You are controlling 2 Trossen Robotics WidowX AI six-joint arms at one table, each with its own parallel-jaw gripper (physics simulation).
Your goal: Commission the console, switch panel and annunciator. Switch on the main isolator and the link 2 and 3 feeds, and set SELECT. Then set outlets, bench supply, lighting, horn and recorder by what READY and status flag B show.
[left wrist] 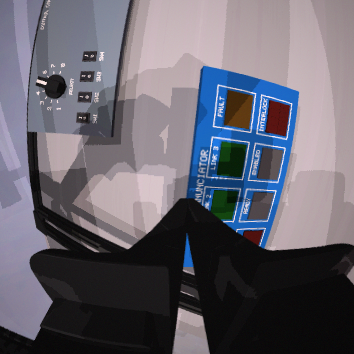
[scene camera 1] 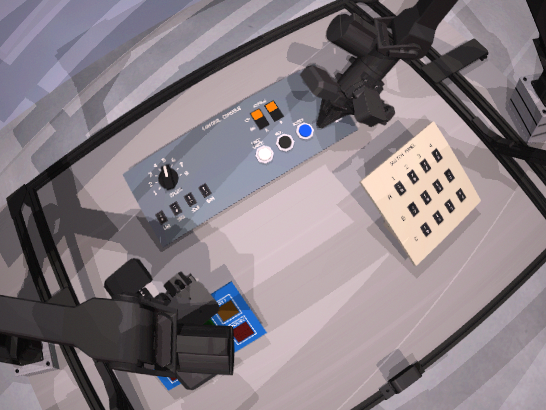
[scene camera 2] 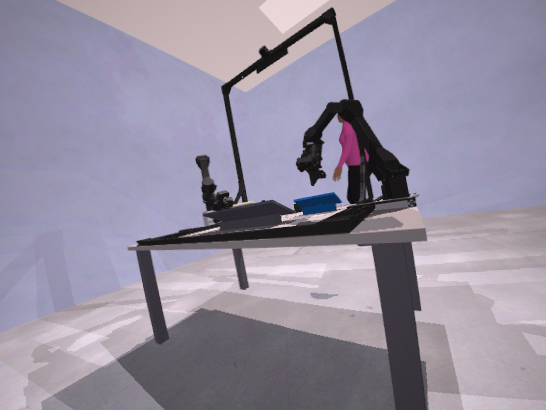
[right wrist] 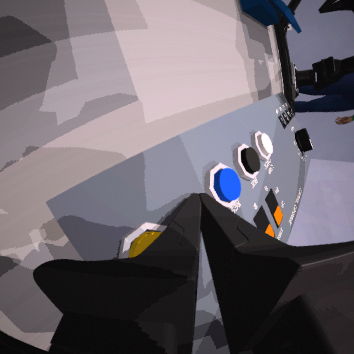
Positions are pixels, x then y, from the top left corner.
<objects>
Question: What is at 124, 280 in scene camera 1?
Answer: The left gripper.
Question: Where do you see a blue button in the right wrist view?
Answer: At 226, 184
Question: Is the left gripper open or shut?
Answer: Shut.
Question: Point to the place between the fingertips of the left gripper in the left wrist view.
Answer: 185, 204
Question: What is the left gripper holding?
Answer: Nothing.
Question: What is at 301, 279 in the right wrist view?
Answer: The right gripper.
</objects>
